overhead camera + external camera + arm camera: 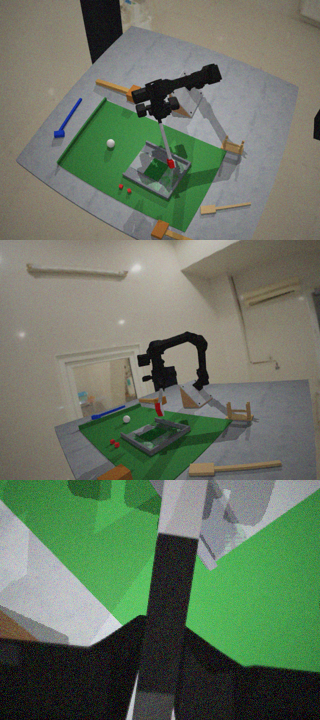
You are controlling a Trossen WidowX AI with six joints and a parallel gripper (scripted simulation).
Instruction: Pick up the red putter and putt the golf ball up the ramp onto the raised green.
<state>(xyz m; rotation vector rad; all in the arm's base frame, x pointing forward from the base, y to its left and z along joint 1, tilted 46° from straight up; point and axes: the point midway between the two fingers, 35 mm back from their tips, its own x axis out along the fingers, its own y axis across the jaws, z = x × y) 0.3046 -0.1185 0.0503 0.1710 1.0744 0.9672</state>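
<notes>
Right now the red putter is 9 cm ahead of my gripper tip and 7 cm to the left of it. Also, from my gripper tip: white golf ball 13 cm ahead, 20 cm to the right, 13 cm below; blue putter 8 cm ahead, 51 cm to the right, 14 cm below; wooden stand 7 cm behind, 38 cm to the left, 12 cm below.
</notes>
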